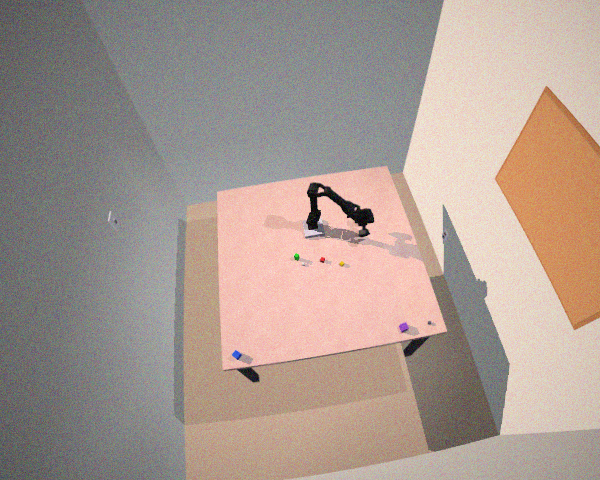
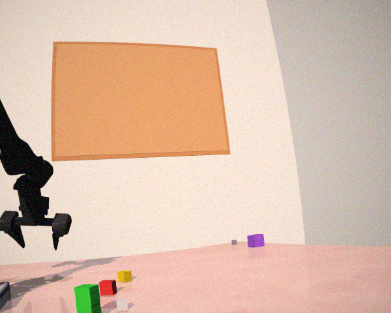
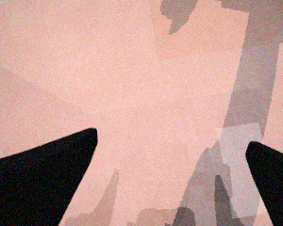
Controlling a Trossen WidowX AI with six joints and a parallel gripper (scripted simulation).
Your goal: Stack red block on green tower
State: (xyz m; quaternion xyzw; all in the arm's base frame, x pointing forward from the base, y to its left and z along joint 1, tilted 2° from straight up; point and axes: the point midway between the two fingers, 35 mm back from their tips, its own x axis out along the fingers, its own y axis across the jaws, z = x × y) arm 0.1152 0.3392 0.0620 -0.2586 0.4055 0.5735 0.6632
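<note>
Now: the red block 340 mm to the right of my gripper tip, 150 mm ahead of it and 60 mm below it. Round my gripper tip: yellow block: 220 mm to the right, 190 mm ahead, 60 mm below; purple block: 660 mm ahead, 50 mm to the left, 50 mm below; small white block: 460 mm to the right, 150 mm ahead, 60 mm below.
</note>
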